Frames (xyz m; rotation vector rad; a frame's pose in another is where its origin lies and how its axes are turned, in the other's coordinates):
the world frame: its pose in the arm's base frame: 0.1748 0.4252 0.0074 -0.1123 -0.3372 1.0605
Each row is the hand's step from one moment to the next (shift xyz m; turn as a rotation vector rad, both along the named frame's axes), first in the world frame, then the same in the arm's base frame.
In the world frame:
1: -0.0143 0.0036 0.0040 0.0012 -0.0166 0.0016
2: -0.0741 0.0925 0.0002 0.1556 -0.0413 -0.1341
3: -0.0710 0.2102 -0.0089 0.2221 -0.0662 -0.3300
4: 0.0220 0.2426 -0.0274 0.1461 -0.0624 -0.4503
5: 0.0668 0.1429 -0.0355 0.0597 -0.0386 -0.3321
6: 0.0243 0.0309 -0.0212 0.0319 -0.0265 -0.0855
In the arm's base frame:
1: -0.0106 -0.0110 -0.0002 0.0139 -0.0072 0.0059
2: -0.1102 -0.0193 -0.0392 0.1470 0.1247 -0.0822
3: -0.2042 0.0415 -0.0766 0.2608 0.1842 -0.2463
4: -0.1841 0.1395 -0.0820 0.2631 0.1284 -0.3772
5: -0.0783 0.1304 -0.0548 0.1665 0.0565 -0.2905
6: -0.0082 0.0377 -0.0225 0.0640 0.0208 -0.0670

